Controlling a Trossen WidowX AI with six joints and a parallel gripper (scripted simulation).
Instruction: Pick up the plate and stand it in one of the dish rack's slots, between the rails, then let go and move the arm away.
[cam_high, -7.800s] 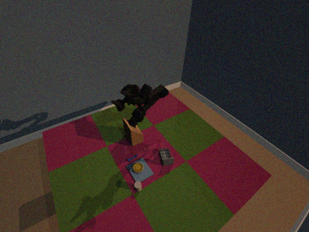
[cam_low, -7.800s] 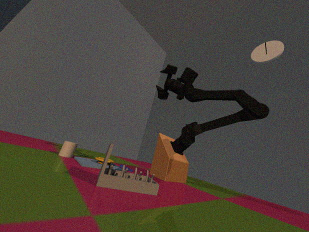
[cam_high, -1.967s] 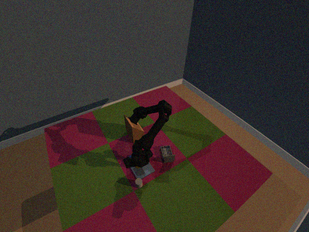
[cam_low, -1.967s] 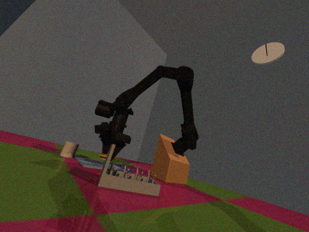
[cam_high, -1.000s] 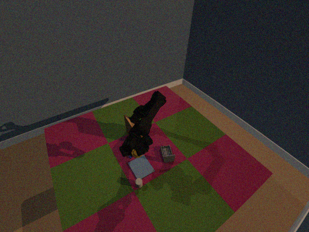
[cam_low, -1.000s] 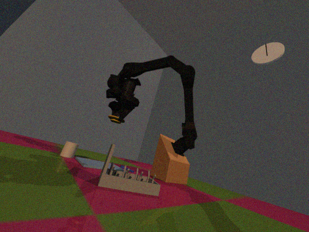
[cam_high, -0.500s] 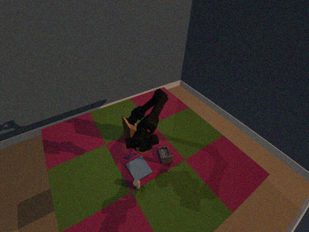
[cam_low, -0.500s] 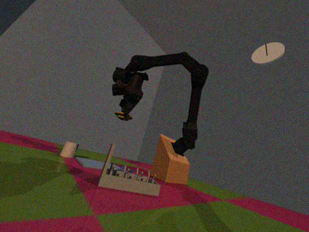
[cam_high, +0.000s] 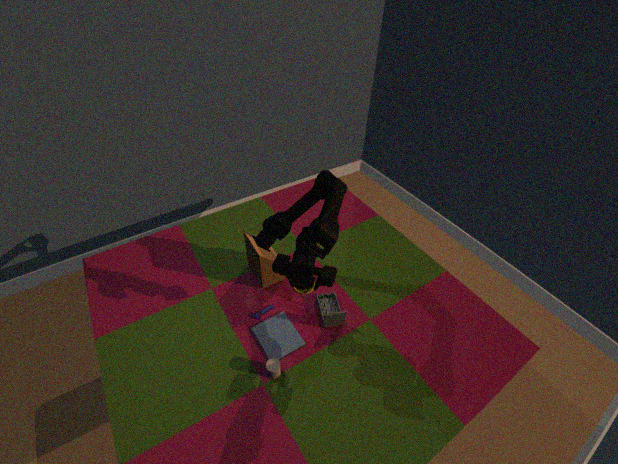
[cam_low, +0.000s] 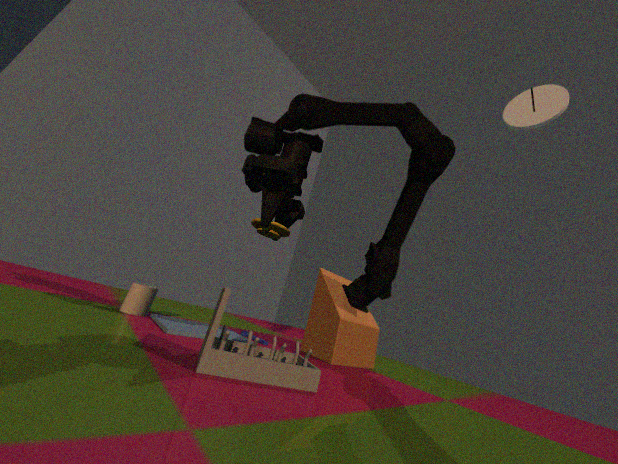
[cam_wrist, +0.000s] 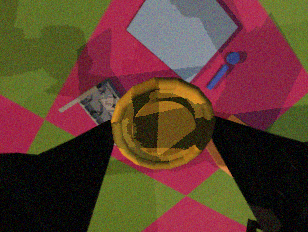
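Now: the dish rack 10 mm ahead of my gripper tip, 110 mm to the left of it and 170 mm below it. Round my gripper tip: blue spoon (90 mm behind, 120 mm to the right, 190 mm below); then yellow plate (10 mm above); then pale blue mat (20 mm ahead, 100 mm to the right, 190 mm below).
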